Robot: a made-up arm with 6 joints. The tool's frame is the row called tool.
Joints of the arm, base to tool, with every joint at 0 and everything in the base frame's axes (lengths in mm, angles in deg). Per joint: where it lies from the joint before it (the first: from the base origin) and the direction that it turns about. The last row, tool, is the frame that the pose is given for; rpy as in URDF.
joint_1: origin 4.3 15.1 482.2 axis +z
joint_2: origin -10 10.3 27.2 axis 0.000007 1 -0.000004
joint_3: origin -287.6 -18.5 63.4 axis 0.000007 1 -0.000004
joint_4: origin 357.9 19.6 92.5 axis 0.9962 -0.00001 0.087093
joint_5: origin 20.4 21.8 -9 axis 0.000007 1 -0.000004
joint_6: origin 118.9 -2.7 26 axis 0.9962 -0.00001 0.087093
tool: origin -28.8 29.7 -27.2 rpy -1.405 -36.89 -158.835
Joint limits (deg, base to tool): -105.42..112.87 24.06..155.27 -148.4..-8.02 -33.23..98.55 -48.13..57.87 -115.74..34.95
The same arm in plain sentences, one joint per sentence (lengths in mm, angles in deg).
The arm has six revolute joints in a row. What follows holds with every joint at zero, and every direction is one of the base frame's.
Joint 1 sits 4.3 mm along +x and 15.1 mm along +y and 482.2 mm along +z from the base frame's origin and turns about +z, from -105.42 to 112.87 deg.
Joint 2 sits 10 mm along -x and 10.3 mm along +y and 27.2 mm along +z from joint 1 and turns about +y, from 24.06 to 155.27 deg.
Joint 3 sits 287.6 mm along -x and 18.5 mm along -y and 63.4 mm along +z from joint 2 and turns about +y, from -148.4 to -8.02 deg.
Joint 4 sits 357.9 mm along +x and 19.6 mm along +y and 92.5 mm along +z from joint 3 and turns about the direction (0.9962, 0, 0.0871), from -33.23 to 98.55 deg.
Joint 5 sits 20.4 mm along +x and 21.8 mm along +y and 9 mm along -z from joint 4 and turns about +y, from -48.13 to 57.87 deg.
Joint 6 sits 118.9 mm along +x and 2.7 mm along -y and 26 mm along +z from joint 5 and turns about the direction (0.9962, 0, 0.0871), from -115.74 to 34.95 deg.
The tool frame, which is the frame that the pose is given for, sits 28.8 mm along -x and 29.7 mm along +y and 27.2 mm along -z from joint 6; its axes are the base frame's turned by roll -1.41, pitch -36.89 and yaw -158.84 deg (as in URDF: about the fixed x, then y, then z).

